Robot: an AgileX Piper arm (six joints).
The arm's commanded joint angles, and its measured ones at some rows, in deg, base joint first. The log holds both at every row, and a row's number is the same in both.
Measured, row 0:
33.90 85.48 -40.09 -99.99 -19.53 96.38
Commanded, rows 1 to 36:
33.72 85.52 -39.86 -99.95 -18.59 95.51
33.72 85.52 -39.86 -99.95 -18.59 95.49
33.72 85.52 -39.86 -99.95 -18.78 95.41
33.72 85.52 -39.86 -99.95 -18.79 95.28
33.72 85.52 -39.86 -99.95 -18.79 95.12
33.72 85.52 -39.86 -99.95 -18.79 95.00
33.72 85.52 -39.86 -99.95 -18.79 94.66
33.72 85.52 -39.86 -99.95 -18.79 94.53
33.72 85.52 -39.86 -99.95 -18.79 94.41
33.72 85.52 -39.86 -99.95 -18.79 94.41
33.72 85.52 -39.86 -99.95 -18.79 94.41
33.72 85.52 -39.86 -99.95 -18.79 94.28
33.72 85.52 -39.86 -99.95 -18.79 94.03
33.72 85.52 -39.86 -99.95 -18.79 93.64
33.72 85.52 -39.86 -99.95 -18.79 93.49
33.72 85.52 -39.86 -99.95 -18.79 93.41
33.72 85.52 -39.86 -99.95 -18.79 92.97
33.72 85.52 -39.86 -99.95 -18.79 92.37
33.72 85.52 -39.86 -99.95 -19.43 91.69
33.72 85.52 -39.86 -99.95 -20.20 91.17
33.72 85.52 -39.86 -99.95 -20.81 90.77
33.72 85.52 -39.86 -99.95 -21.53 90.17
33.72 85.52 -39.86 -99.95 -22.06 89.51
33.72 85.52 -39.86 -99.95 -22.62 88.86
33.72 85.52 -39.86 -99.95 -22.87 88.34
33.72 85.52 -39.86 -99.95 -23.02 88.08
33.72 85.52 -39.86 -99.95 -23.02 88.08
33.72 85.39 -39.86 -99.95 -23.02 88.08
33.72 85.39 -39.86 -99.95 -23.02 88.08
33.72 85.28 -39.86 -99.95 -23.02 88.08
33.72 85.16 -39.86 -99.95 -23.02 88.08
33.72 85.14 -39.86 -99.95 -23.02 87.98
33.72 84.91 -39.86 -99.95 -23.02 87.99
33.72 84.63 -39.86 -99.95 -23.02 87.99
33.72 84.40 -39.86 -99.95 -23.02 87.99
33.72 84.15 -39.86 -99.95 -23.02 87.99
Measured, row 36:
33.90 85.34 -40.09 -99.89 -22.65 88.45
